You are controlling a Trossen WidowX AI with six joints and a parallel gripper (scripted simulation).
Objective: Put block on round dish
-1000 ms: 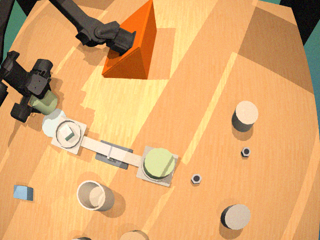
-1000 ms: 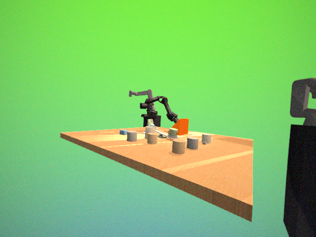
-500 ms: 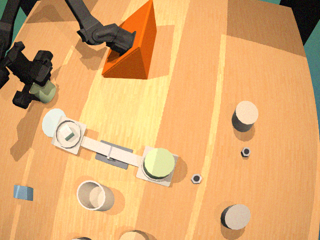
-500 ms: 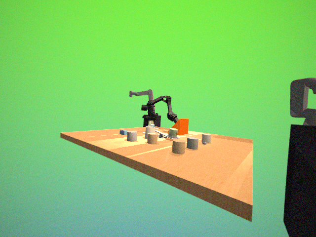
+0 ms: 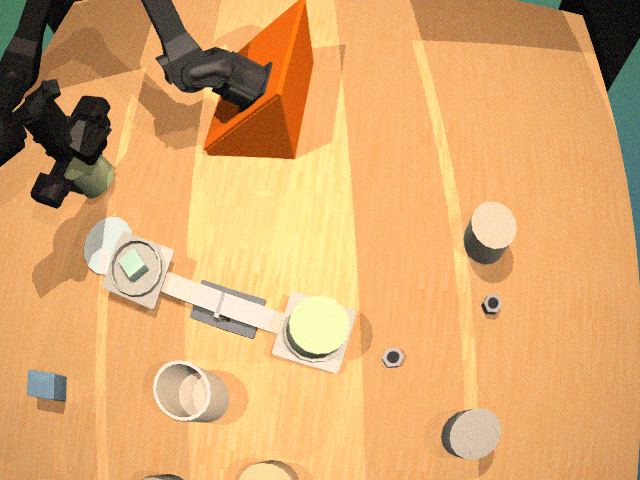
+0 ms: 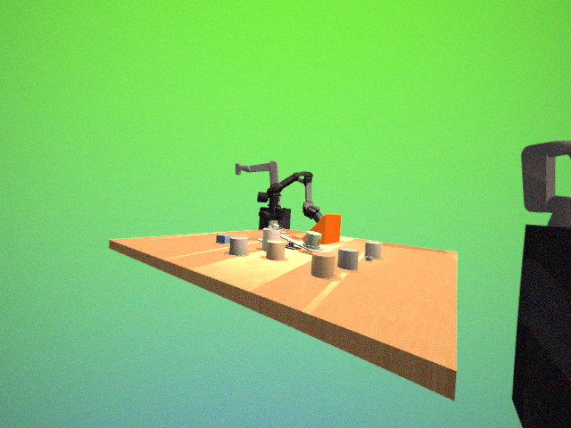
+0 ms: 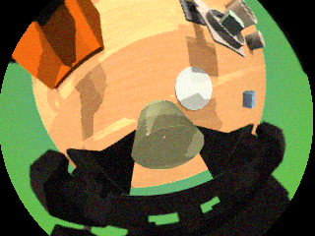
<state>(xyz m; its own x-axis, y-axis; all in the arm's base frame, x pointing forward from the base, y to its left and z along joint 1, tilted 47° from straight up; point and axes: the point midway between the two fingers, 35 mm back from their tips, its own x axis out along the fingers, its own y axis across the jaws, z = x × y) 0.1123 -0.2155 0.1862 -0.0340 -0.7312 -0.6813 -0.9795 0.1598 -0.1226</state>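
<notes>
My gripper tip is 150 mm short of the pale green block, 140 mm to the right of it and 20 mm below it. Also, from my gripper tip: blue block 360 mm ahead, 30 mm to the right, 40 mm below; then beige cup 310 mm ahead, 240 mm to the left, 20 mm below; then round white dish 100 mm ahead, 40 mm to the left, 60 mm below.
</notes>
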